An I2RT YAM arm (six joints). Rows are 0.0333 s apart.
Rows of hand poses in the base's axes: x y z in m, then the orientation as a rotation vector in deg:
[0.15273, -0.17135, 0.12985, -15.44, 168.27, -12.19]
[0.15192, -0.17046, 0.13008, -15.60, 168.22, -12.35]
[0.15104, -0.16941, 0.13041, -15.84, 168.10, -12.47]
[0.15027, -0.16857, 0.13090, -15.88, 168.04, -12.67]
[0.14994, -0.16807, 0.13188, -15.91, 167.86, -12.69]
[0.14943, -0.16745, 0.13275, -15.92, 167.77, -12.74]
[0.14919, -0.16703, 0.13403, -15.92, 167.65, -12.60]
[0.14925, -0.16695, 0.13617, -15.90, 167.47, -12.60]
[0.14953, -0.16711, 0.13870, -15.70, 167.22, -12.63]
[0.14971, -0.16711, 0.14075, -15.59, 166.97, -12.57]
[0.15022, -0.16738, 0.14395, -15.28, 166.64, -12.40]
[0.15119, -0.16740, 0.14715, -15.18, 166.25, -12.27]
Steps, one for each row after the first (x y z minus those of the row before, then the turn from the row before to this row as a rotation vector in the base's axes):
[-0.00081, 0.00089, 0.00023, -0.12, -0.03, 0.10]
[-0.00088, 0.00105, 0.00033, -0.09, -0.09, 0.17]
[-0.00077, 0.00084, 0.00049, -0.14, -0.05, 0.02]
[-0.00033, 0.00050, 0.00098, -0.01, -0.17, 0.04]
[-0.00051, 0.00062, 0.00087, -0.03, -0.09, 0.02]
[-0.00024, 0.00042, 0.00128, 0.10, -0.12, 0.03]
[0.00006, 0.00008, 0.00214, 0.01, -0.18, 0.01]
[0.00028, -0.00016, 0.00253, 0.00, -0.27, -0.10]
[0.00018, 0.00000, 0.00205, 0.06, -0.26, -0.04]
[0.00051, -0.00027, 0.00320, 0.15, -0.37, -0.15]
[0.00097, -0.00002, 0.00320, 0.11, -0.40, -0.01]

